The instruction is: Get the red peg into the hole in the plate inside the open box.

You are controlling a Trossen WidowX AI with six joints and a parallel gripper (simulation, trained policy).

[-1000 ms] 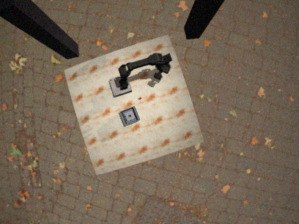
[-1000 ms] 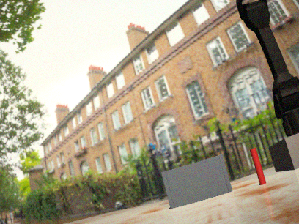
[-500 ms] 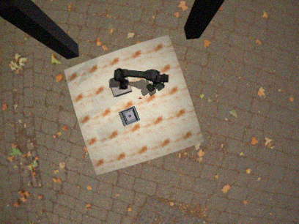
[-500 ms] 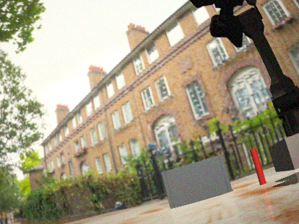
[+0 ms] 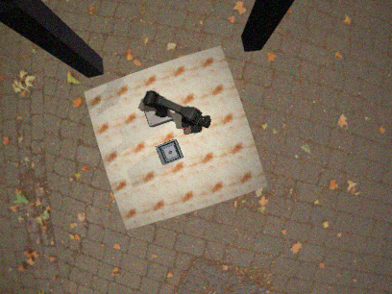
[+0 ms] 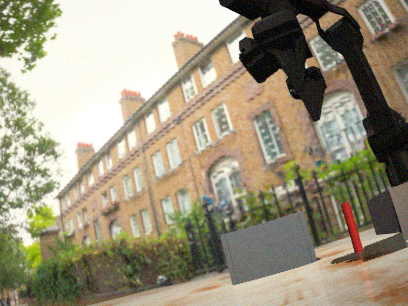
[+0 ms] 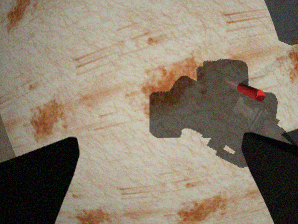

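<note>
The red peg lies 1 cm behind my gripper tip, 11 cm to the right of it and 17 cm below it. The rest, counted from my gripper tip: dark grey plate (16 cm ahead, 25 cm to the right, 17 cm below); then grey box (16 cm ahead, 25 cm to the right, 18 cm below).
</note>
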